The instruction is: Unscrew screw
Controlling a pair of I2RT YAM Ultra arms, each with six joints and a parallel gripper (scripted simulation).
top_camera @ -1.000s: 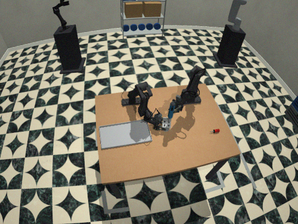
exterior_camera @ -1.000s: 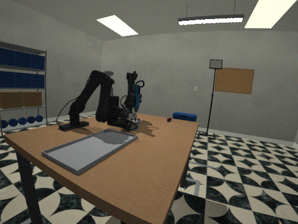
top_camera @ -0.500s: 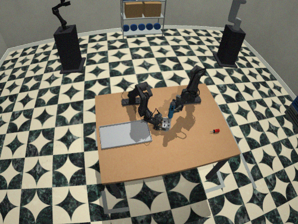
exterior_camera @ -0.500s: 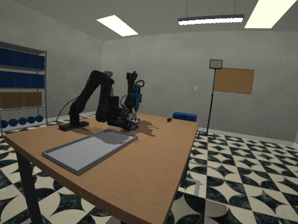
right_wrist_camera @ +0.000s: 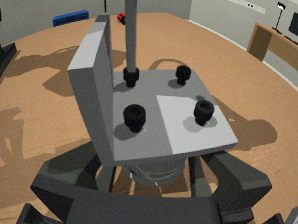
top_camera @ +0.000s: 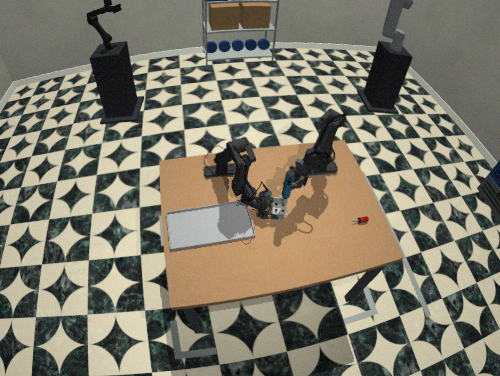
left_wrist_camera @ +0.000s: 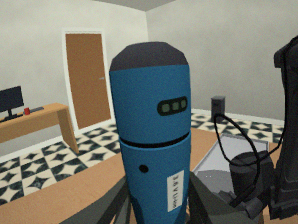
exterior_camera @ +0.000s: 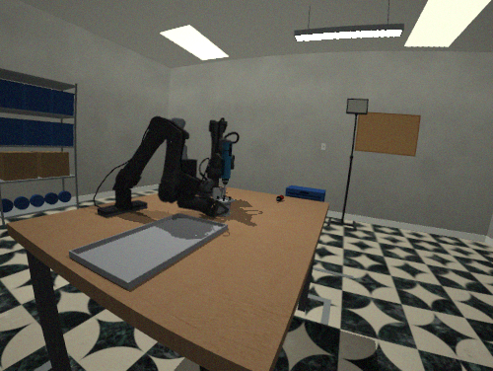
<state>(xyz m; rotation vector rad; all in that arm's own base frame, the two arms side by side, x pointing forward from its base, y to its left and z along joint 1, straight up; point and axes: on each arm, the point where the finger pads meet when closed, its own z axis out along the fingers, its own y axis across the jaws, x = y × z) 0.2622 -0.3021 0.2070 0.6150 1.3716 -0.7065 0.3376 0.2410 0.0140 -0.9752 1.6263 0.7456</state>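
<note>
Now: the grey l-shaped bracket 5 cm above my right hand. Also, from my right hand: red-handled screwdriver: 45 cm to the left, 6 cm ahead, 1 cm below; screw: 5 cm above, 2 cm to the left, 1 cm behind; grey tray: 35 cm to the right, 4 cm ahead, 2 cm below.
</note>
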